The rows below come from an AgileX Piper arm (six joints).
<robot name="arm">
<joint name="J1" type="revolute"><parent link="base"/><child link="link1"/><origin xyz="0 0 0.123"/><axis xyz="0 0 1"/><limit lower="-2.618" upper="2.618"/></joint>
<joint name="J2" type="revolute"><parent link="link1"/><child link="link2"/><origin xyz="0 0 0" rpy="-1.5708 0 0"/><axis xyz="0 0 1"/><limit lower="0" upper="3.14"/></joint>
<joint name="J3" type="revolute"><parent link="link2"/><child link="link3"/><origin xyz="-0.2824 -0.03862 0"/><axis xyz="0 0 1"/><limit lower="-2.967" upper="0"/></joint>
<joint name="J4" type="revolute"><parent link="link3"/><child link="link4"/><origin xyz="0.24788 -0.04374 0" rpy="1.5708 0 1.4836"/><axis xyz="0 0 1"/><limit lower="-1.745" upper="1.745"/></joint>
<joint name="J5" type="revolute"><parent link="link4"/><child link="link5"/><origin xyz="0 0 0" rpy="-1.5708 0 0"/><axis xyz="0 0 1"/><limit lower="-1.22" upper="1.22"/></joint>
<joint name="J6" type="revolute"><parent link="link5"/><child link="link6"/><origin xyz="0 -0.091 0" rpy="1.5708 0 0"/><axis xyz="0 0 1"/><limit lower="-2.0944" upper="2.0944"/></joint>
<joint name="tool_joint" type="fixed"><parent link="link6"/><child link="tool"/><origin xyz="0 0 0"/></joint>
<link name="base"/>
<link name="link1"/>
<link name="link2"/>
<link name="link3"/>
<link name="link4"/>
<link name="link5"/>
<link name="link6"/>
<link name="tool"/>
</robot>
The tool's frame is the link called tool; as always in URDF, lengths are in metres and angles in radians.
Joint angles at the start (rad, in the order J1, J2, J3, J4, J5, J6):
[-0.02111 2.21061 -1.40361 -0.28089 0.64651 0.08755]
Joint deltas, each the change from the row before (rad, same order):
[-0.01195 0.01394 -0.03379 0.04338 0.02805 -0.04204]
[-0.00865 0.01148 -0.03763 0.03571 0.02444 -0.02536]
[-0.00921 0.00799 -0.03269 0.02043 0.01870 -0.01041]
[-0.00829 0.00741 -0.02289 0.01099 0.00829 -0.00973]
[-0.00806 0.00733 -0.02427 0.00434 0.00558 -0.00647]
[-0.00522 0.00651 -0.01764 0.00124 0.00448 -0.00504]
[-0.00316 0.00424 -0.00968 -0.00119 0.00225 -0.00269]
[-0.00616 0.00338 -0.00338 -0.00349 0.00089 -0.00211]
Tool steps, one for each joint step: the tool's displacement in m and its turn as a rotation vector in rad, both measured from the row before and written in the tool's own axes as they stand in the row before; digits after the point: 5 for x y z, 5 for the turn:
[-0.00398 -0.00377 0.00083 -0.01967 0.01251 0.00686]
[-0.00583 -0.00317 -0.00125 -0.01664 0.00092 0.01425]
[-0.00533 -0.00413 -0.00197 -0.00804 -0.00405 0.01710]
[-0.00382 -0.00372 -0.00058 -0.00363 -0.00577 0.00835]
[-0.00440 -0.00413 -0.00091 0.00092 -0.01002 0.00647]
[-0.00303 -0.00278 -0.00018 0.00171 -0.00578 0.00216]
[-0.00156 -0.00174 0.00021 0.00219 -0.00266 0.00008]
[0.00007 -0.00292 0.00114 0.00369 0.00180 0.00126]

